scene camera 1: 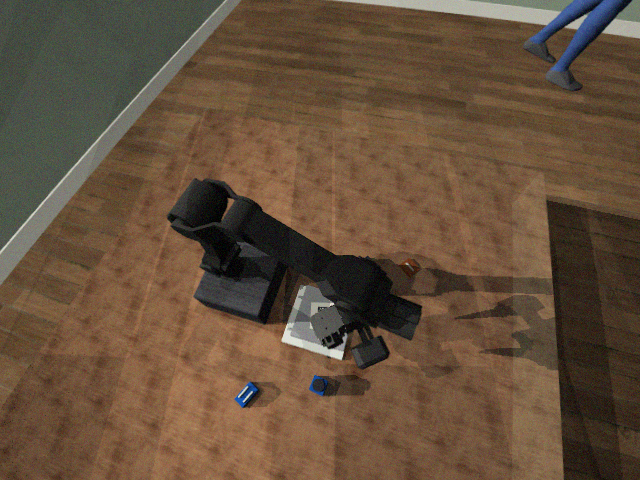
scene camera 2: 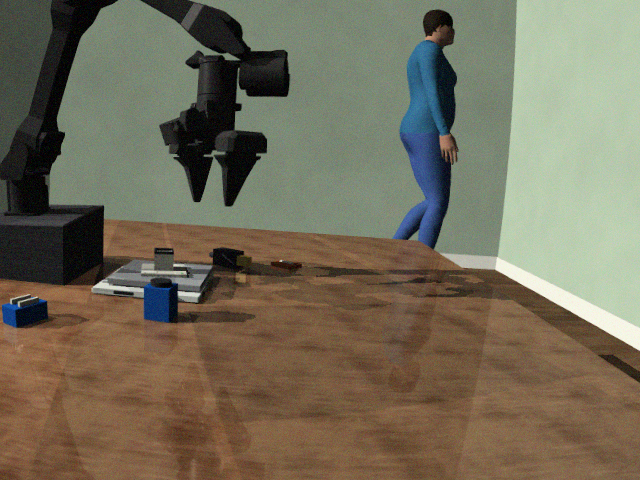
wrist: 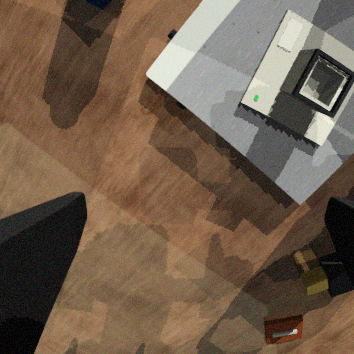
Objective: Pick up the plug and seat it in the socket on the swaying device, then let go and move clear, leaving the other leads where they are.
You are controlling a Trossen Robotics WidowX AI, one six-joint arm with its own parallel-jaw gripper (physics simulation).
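The plug [scene camera 2: 226, 257] [wrist: 316, 281], a black body with a yellow end, lies on the table behind the device; the arm hides it in scene camera 1, and a finger covers part of it in the wrist view. The device [scene camera 1: 310, 349] [scene camera 2: 118, 292] [wrist: 175, 65] is a white base with a grey top plate. Its socket [scene camera 2: 163, 258] [wrist: 306, 72], a dark-rimmed square opening, stands on a cream plate with a green light. My gripper [scene camera 2: 212, 203] [wrist: 209, 207] is open and empty, pointing down, well above the table. In the wrist view the plug is by the right finger.
A blue block with two white bars [scene camera 1: 247, 394] [scene camera 2: 24, 311] and a blue block with a round black top [scene camera 1: 318, 385] [scene camera 2: 160, 302] stand near the device. An orange-red piece [scene camera 1: 409, 267] [scene camera 2: 285, 265] [wrist: 283, 329] lies beyond the plug. A person [scene camera 2: 429, 103] stands past the table.
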